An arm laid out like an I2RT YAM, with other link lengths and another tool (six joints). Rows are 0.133 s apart.
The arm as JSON. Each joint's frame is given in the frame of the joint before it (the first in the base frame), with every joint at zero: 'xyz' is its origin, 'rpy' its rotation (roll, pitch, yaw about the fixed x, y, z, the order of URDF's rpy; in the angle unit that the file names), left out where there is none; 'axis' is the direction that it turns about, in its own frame. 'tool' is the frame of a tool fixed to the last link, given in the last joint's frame.
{
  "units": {
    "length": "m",
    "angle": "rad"
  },
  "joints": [
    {
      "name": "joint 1",
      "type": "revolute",
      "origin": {
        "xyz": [
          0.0,
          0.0,
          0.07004
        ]
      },
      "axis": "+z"
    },
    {
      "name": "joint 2",
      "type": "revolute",
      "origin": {
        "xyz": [
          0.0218,
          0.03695,
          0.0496
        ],
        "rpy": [
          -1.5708,
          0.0,
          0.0
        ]
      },
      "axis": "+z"
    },
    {
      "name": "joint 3",
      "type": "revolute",
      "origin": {
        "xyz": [
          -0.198,
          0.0,
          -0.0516
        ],
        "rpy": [
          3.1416,
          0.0,
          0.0
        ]
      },
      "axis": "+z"
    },
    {
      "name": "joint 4",
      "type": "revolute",
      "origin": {
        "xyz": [
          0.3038,
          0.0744,
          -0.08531
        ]
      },
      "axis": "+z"
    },
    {
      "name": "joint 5",
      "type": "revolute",
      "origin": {
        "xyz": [
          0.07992,
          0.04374,
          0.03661
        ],
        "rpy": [
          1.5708,
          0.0,
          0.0
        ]
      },
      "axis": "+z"
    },
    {
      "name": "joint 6",
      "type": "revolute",
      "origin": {
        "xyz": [
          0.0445,
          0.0,
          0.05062
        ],
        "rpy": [
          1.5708,
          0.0,
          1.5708
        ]
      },
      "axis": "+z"
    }
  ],
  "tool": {
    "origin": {
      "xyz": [
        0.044,
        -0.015,
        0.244
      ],
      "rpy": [
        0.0,
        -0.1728,
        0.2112
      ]
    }
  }
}
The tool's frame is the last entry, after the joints.
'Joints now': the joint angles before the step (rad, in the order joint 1, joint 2, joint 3, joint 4, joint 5, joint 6). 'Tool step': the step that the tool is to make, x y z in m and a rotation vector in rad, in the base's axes. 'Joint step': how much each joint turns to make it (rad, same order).
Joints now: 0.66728 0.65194 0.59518 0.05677 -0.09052 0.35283
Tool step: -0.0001 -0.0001 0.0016 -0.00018 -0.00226 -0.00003
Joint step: -0.00003 0.00018 0.00322 -0.00151 0.00000 -0.00155
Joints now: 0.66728 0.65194 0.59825 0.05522 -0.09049 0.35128
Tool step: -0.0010 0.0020 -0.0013 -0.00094 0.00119 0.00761
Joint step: -0.00012 0.00118 -0.00182 0.00148 -0.00773 0.00000
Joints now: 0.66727 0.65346 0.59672 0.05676 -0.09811 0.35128
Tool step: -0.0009 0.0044 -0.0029 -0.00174 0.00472 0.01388
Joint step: -0.00016 0.01090 0.00175 0.00452 -0.01404 0.00153
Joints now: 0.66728 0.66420 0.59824 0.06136 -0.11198 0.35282
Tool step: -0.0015 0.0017 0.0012 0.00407 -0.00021 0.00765
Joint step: 0.00009 -0.00141 0.00000 0.00163 -0.00757 0.00306
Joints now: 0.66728 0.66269 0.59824 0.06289 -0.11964 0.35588
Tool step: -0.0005 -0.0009 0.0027 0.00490 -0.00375 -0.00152
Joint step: 0.00018 -0.00593 -0.00135 0.00159 0.00170 0.00154
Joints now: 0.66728 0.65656 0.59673 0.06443 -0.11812 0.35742
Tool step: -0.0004 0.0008 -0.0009 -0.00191 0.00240 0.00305
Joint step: -0.00006 0.00140 0.00147 -0.00314 -0.00311 -0.00001
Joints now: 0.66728 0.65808 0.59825 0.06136 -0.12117 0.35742
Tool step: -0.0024 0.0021 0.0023 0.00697 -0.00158 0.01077
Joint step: -0.00004 -0.00461 -0.00151 0.00303 -0.01079 0.00458
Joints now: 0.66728 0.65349 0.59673 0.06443 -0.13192 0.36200
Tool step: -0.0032 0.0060 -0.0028 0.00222 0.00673 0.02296
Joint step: -0.00006 0.00573 -0.00169 0.00438 -0.02298 0.00611
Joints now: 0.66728 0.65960 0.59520 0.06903 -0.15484 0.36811
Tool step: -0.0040 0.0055 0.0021 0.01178 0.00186 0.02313
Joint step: 0.00016 0.00152 -0.00001 0.00913 -0.02288 0.01075
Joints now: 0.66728 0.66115 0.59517 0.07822 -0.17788 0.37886
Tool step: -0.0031 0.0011 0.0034 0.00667 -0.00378 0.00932
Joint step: 0.00026 -0.01064 -0.00296 -0.00002 -0.00901 0.00310
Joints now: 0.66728 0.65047 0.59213 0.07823 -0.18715 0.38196
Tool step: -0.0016 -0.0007 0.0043 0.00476 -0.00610 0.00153
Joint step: -0.00003 -0.00949 0.00002 -0.00177 -0.00156 0.00000
